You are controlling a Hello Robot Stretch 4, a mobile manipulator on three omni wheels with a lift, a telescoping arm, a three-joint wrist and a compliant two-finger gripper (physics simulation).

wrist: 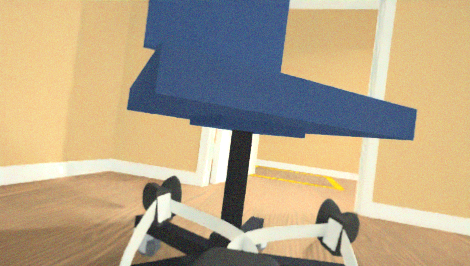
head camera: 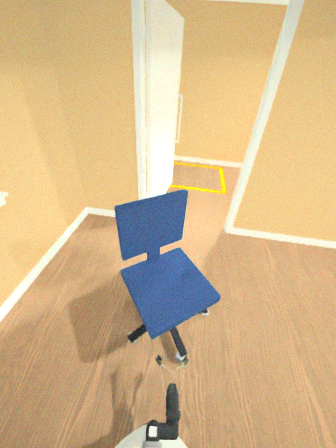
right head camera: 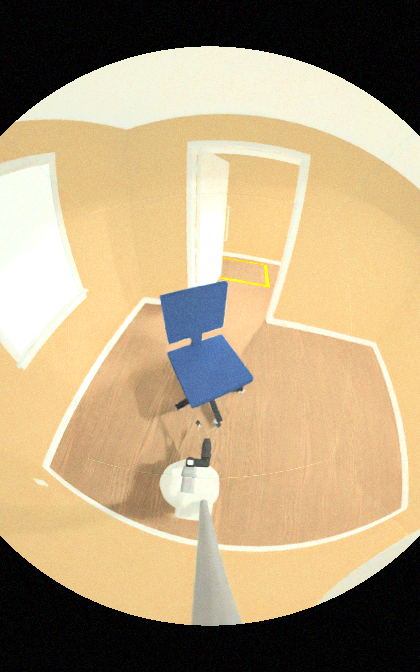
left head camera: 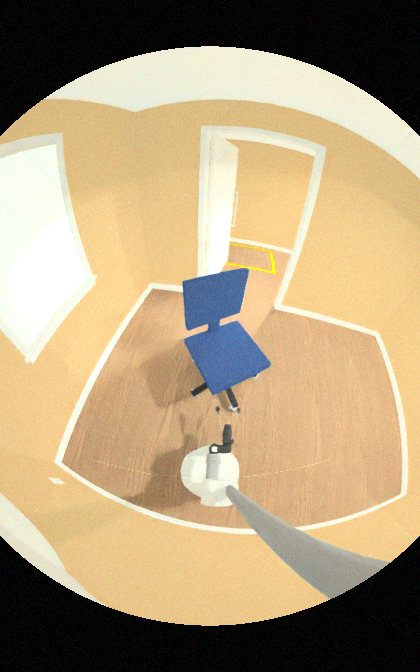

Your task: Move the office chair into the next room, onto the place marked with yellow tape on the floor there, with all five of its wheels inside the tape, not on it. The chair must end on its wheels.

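Frame: origin at the robot's base, x back, y down, z right, level; metres.
Seen in the pictures: gripper, fingertip midpoint: [wrist: 247, 203] [head camera: 172, 355] [left head camera: 227, 406].
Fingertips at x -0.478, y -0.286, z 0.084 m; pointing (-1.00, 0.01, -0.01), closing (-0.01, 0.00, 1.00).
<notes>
A point is followed by its place in that frame.
The blue office chair [head camera: 170, 292] @[x -0.774, y -0.443, z 0.061 m] [left head camera: 227, 357] @[x -0.787, y -0.443, z 0.054 m] [right head camera: 210, 371] [wrist: 225, 65] @[x -0.558, y -0.433, z 0.034 m] stands upright in front of the doorway, backrest on the far side and seat toward me. Its black legs show under the seat; some of its wheels are hidden. My gripper [head camera: 172, 360] @[x -0.478, y -0.286, z 0.084 m] [left head camera: 228, 410] @[x -0.478, y -0.286, z 0.084 m] [right head camera: 208, 424] [wrist: 247, 203] @[x -0.478, y -0.286, z 0.084 m] is open, low in front of the chair, close to the wheel of the nearest leg. In the wrist view the chair's black column stands beyond the fingers, nearer the left one. The yellow tape outline [head camera: 223, 181] @[x -3.359, y 0.027, z 1.023 m] [left head camera: 273, 262] @[x -3.357, y 0.024, z 1.032 m] [right head camera: 267, 276] [wrist: 335, 183] @[x -3.356, y 0.026, z 1.018 m] lies on the floor beyond the doorway, its left part hidden.
A white door [head camera: 162, 100] @[x -2.519, y -1.266, z -0.097 m] [left head camera: 219, 200] @[x -2.466, y -1.190, z -0.112 m] [right head camera: 211, 215] stands open at the left of the doorway, with a bar handle. The right door post [head camera: 260, 120] @[x -1.931, y -1.236, z 0.761 m] [left head camera: 300, 225] @[x -1.979, y -1.142, z 0.756 m] [right head camera: 287, 240] [wrist: 372, 150] @[x -1.925, y -0.376, z 0.784 m] stands to the right, beyond the chair. A wall with a window [left head camera: 40, 240] @[x -0.901, y -1.336, z -1.196 m] [right head camera: 32, 260] is at the left.
</notes>
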